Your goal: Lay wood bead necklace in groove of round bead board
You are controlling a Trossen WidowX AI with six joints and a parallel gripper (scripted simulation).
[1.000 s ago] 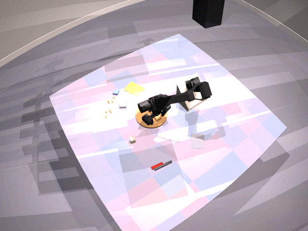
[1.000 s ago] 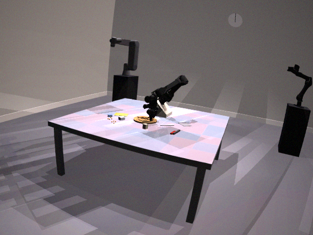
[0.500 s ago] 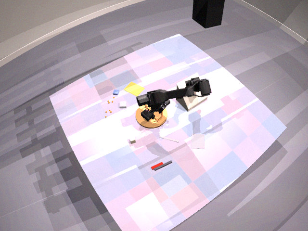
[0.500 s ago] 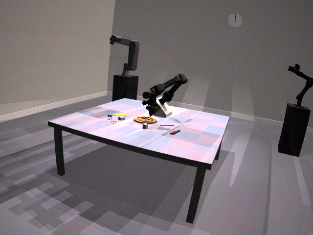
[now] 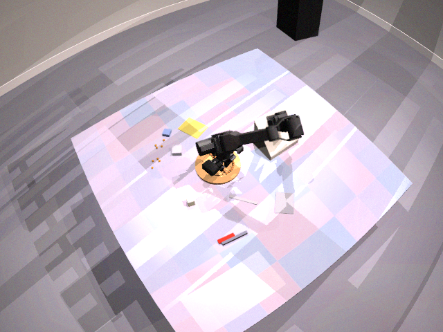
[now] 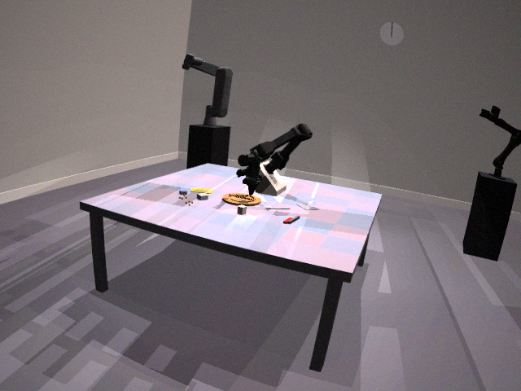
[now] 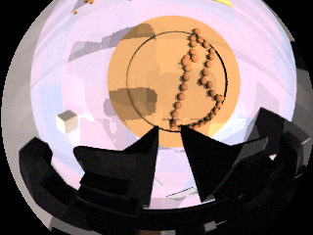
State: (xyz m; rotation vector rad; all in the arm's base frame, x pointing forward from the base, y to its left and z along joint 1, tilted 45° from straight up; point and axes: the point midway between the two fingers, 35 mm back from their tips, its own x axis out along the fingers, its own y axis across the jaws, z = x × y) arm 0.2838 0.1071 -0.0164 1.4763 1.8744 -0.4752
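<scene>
My gripper tip is 50 mm to the left of the round bead board and 30 mm above it. From my gripper tip the other things lie so: cream cube: 180 mm ahead, 60 mm to the left, 20 mm below; white block: 210 mm to the right, 130 mm ahead, 30 mm below; thin rod: 150 mm to the left, 40 mm below, 10 mm behind.
</scene>
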